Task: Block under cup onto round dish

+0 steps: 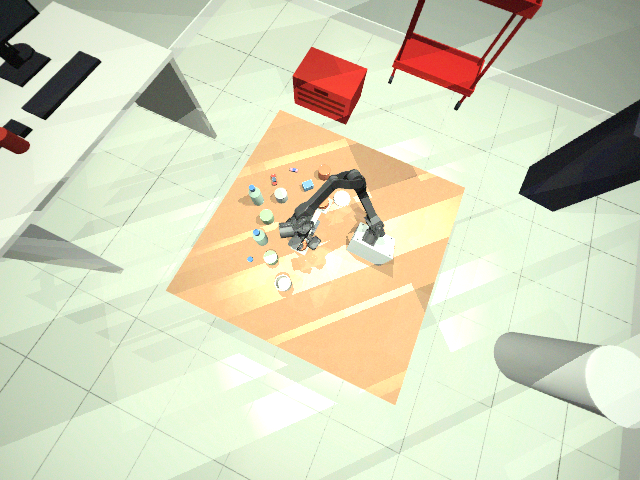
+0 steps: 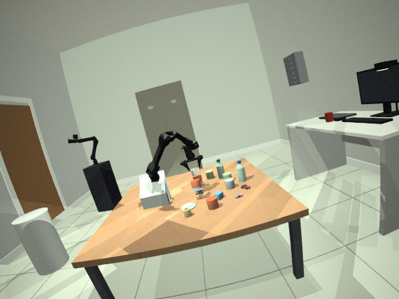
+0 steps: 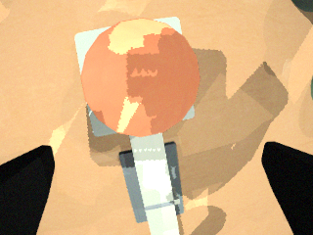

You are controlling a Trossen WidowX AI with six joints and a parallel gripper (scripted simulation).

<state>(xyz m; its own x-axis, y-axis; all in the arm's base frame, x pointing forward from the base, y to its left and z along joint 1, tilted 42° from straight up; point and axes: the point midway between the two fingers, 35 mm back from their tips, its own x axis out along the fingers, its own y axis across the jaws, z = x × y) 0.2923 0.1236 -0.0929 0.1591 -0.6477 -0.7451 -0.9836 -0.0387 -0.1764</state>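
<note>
Now: the grey block 1 cm to the left of my gripper tip and 11 cm below it. Round my gripper tip: grey cylinder: 25 cm ahead, 16 cm to the right, 11 cm below; blue block: 16 cm ahead, 32 cm to the right, 13 cm below; balance beam: 1 cm ahead, 12 cm to the right, 11 cm below.
</note>
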